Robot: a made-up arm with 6 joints.
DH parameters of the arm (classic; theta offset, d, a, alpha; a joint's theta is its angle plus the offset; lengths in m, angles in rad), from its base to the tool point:
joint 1: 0 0.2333 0 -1.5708
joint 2: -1.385 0 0.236 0
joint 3: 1.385 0 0.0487 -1.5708
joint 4: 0 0.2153 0 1.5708
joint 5: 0 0 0.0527 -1.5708
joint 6: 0 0.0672 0 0
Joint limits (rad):
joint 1: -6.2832..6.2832
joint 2: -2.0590..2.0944
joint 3: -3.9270..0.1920
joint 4: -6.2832..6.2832
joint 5: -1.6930..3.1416
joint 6: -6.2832..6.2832
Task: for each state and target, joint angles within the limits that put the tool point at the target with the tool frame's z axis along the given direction. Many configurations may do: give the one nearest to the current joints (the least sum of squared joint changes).
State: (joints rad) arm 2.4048 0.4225 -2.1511 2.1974 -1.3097 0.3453
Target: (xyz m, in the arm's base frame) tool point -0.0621 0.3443 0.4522 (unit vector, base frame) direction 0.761 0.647 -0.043
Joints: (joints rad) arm 1.9789 0.5304 -2.0748 1.6077 -1.2735 0.3453
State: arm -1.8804 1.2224 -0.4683 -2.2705 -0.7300 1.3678
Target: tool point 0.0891 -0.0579 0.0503 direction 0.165 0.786 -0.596
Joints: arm -1.3043 1.2872 -0.5433 -1.8934 -0.3963 1.3678
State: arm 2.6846 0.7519 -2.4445 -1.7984 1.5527 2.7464
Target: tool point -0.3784 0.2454 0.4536 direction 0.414 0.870 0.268
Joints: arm 2.7119 0.6760 -2.2458 -1.8421 1.5850 2.7464
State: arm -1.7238 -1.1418 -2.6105 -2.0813 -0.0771 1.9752
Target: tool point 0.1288 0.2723 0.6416 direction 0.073 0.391 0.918
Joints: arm -1.9006 -1.0983 -2.3919 -2.3456 0.0806 1.9752
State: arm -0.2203 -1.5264 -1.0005 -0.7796 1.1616 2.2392
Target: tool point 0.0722 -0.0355 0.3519 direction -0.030 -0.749 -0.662
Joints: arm 0.3105 -1.1442 -0.3777 -0.8073 1.7975 2.2392
